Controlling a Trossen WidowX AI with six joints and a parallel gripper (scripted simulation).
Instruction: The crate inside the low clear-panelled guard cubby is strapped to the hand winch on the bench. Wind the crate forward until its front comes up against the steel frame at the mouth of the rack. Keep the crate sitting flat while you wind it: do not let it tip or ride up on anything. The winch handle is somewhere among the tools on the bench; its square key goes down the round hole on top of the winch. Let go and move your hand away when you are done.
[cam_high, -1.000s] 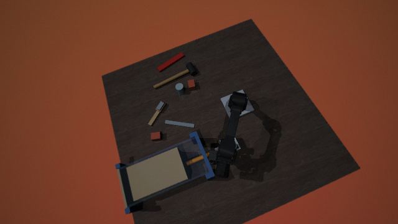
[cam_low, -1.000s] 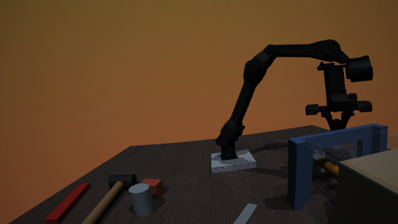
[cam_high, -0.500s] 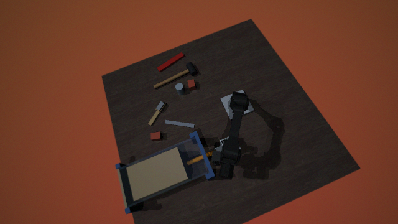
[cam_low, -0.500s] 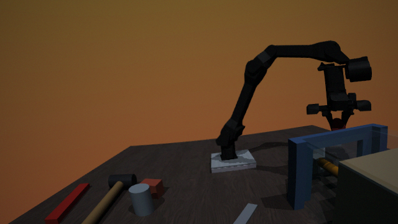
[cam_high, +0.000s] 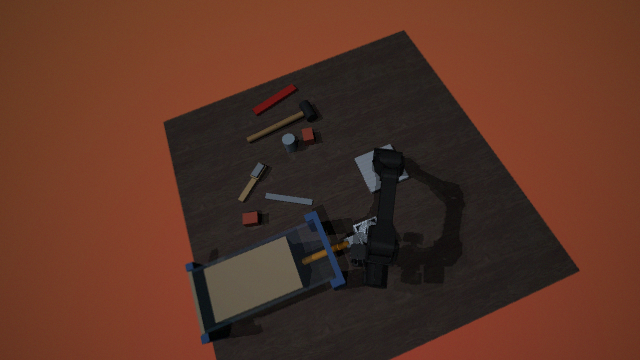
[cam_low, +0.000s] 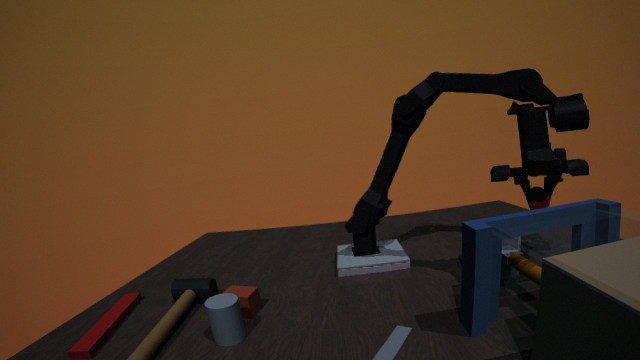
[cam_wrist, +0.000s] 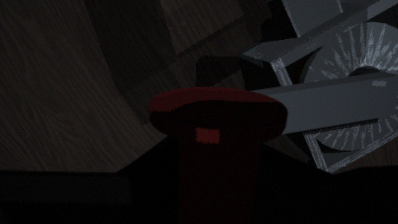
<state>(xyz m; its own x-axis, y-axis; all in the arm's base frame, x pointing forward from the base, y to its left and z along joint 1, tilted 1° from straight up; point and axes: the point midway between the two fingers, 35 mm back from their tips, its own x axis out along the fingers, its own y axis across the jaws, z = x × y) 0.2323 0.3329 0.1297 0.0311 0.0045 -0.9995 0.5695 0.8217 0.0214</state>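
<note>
My gripper tip is 20 mm past the winch handle, 30 mm to the left of it and 10 mm above it. Round my gripper tip: red knob 20 mm above; then blue steel frame 120 mm ahead, 100 mm to the right, 10 mm below; then winch 60 mm behind, 100 mm to the right, 90 mm below.
</note>
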